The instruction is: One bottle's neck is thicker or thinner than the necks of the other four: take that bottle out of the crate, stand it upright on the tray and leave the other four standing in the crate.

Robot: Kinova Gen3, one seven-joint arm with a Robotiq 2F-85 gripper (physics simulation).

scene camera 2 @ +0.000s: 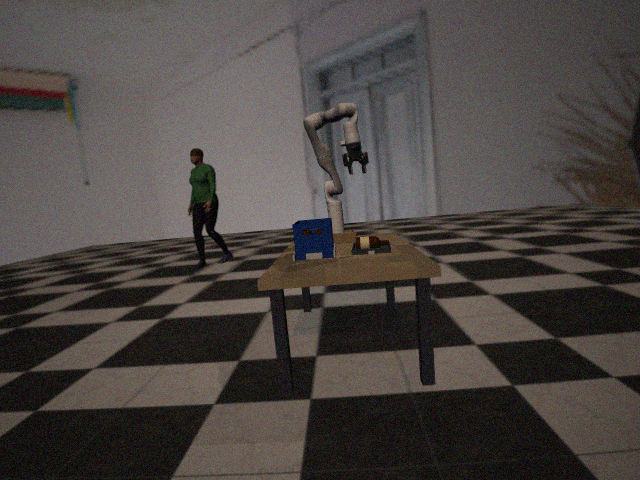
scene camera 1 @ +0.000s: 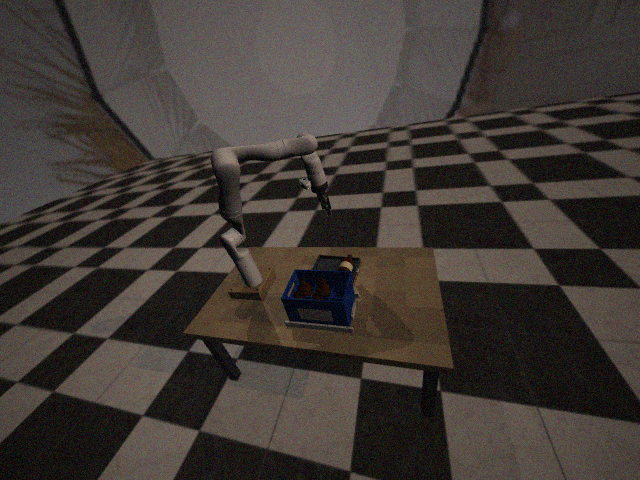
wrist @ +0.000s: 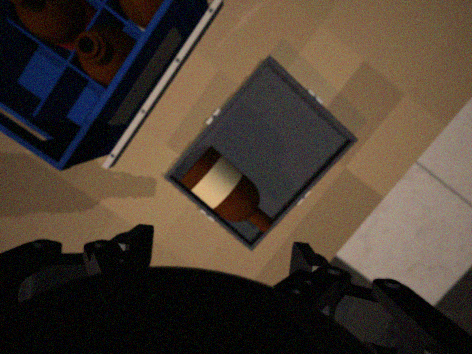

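Seen in the pictures: gripper, fingertip midpoint: (scene camera 2: 358, 173) (scene camera 1: 326, 212) (wrist: 221, 252); arm's base, origin of the base link: (scene camera 2: 337, 232) (scene camera 1: 254, 281).
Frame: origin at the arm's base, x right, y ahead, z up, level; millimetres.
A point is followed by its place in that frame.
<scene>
A brown bottle with a cream label (scene camera 1: 346, 264) @[y 506, x -39, z 18 mm] (scene camera 2: 367, 242) @[y 533, x -47, z -4 mm] (wrist: 225, 190) @[y 494, x -60, z 20 mm] lies on its side in the dark grey tray (scene camera 1: 325, 262) @[y 377, x -164, z -53 mm] (wrist: 295, 120) @[y 355, x -118, z -53 mm], along one edge, its neck at the tray's wall. The blue crate (scene camera 1: 336, 311) @[y 461, x 303, z 61 mm] (scene camera 2: 315, 241) @[y 518, x 208, z 27 mm] (wrist: 104, 97) @[y 436, x 113, z 117 mm] stands beside the tray. Brown bottles show inside it, among them one bottle (wrist: 102, 62) @[y 404, x 142, z 83 mm] with its open mouth upward and a second bottle (wrist: 50, 20) @[y 387, x 221, z 64 mm] at the wrist view's edge. Part of the crate is cut off there, and neck thicknesses cannot be compared. My gripper (scene camera 1: 328, 212) @[y 455, x -47, z 336 mm] (scene camera 2: 357, 172) @[y 455, x -47, z 336 mm] (wrist: 221, 252) @[y 455, x -47, z 336 mm] is open and empty, high above the table.
A pale strip (scene camera 1: 320, 326) @[y 377, x 298, z -33 mm] (wrist: 145, 110) @[y 444, x 102, z -28 mm] runs along the crate's foot. The arm's base stands on a wooden block (scene camera 1: 245, 295) @[y -39, x 75, z -27 mm] at the left of the table (scene camera 1: 403, 279) @[y 782, x 31, z -58 mm] (scene camera 2: 351, 268) @[y 841, x 110, z -58 mm]. A person in a green top (scene camera 2: 202, 180) is on the floor, away from the table.
</scene>
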